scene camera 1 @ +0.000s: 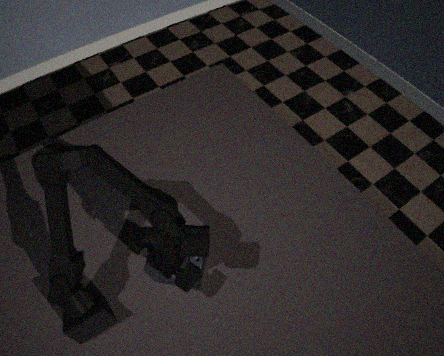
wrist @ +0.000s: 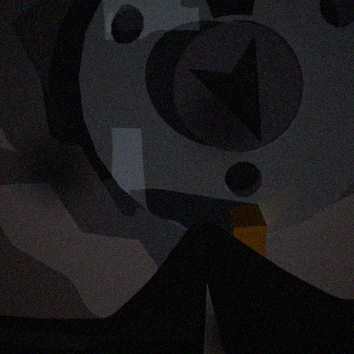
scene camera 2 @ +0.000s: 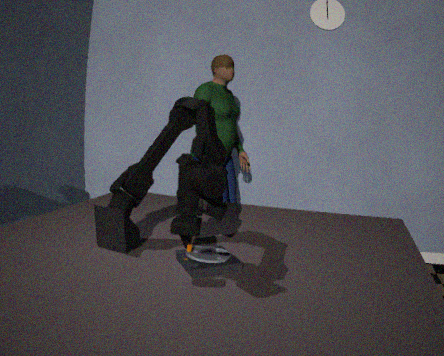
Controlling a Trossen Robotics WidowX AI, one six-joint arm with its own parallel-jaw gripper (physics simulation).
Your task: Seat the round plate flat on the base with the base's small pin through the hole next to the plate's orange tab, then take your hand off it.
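Places are measured from the arm's base along level axes (x left, y ahead, z down), in metres.
Pixels of known places: gripper, fingertip midpoint: [scene camera 1: 165, 271] [scene camera 2: 187, 248]; arm's base at its link origin: [scene camera 1: 82, 312] [scene camera 2: 115, 216].
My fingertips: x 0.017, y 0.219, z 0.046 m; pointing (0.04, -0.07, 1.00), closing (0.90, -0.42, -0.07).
For each thing: its middle in the pictures, then the offset to it from my fingertips. Level surfaces: height alone.
- grey round plate at the middle of its body: [scene camera 2: 208, 250] [scene camera 1: 181, 258] dx +0.011, dy +0.052, dz +0.000 m
- dark square base at the middle of its body: [scene camera 2: 207, 258] [scene camera 1: 182, 262] dx +0.011, dy +0.051, dz +0.021 m
- plate's orange tab at the middle of its body: [scene camera 2: 189, 247] dx -0.011, dy +0.012, dz -0.006 m
- brown table at its surface level: dz +0.040 m
The grey round plate [scene camera 1: 196, 261] [scene camera 2: 207, 259] [wrist: 195, 172] lies over the dark square base [scene camera 1: 157, 271] [scene camera 2: 200, 271] [wrist: 167, 236]. The arm hides most of both in scene camera 1. The plate's orange tab [scene camera 2: 189, 247] [wrist: 250, 241] stands at its edge on the arm's side. The hole [wrist: 243, 178] next to the tab looks dark; I cannot make out the pin in it, nor tell whether the plate is fully flat. My gripper [scene camera 2: 187, 242] [wrist: 202, 234] is shut and empty. Its tips are close beside the tab; contact cannot be told.
The black arm [scene camera 1: 120, 175] [scene camera 2: 160, 145] stands on the brown table [scene camera 1: 310, 280] [scene camera 2: 125, 305] and arches over to the base, casting shadows across it. A person in a green top [scene camera 2: 222, 110] stands behind the table. A checkered floor [scene camera 1: 305, 77] borders it.
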